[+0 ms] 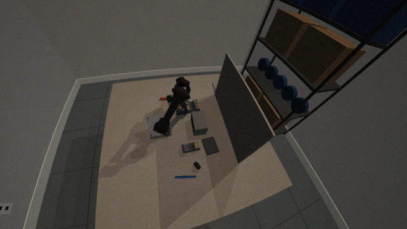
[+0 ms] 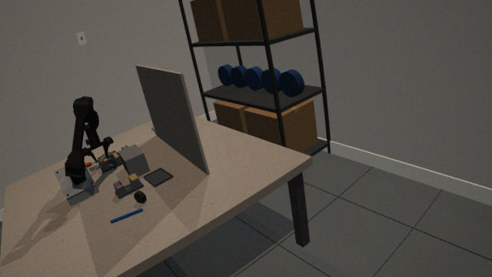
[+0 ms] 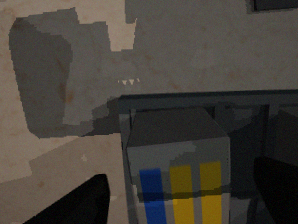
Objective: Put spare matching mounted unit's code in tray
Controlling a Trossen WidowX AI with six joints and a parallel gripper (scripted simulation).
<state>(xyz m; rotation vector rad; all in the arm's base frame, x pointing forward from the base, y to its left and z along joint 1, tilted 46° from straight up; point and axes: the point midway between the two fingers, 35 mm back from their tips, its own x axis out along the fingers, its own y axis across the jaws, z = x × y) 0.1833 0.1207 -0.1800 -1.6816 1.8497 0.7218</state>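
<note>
The grey spare lies right at my gripper tip. The rest, counted from my gripper tip: rack: 70 mm ahead, 40 mm to the right, 30 mm below; then shallow tray: 120 mm ahead, 430 mm to the right, 30 mm below; then grey mounted unit: 100 mm ahead, 240 mm to the right, 10 mm above.
</note>
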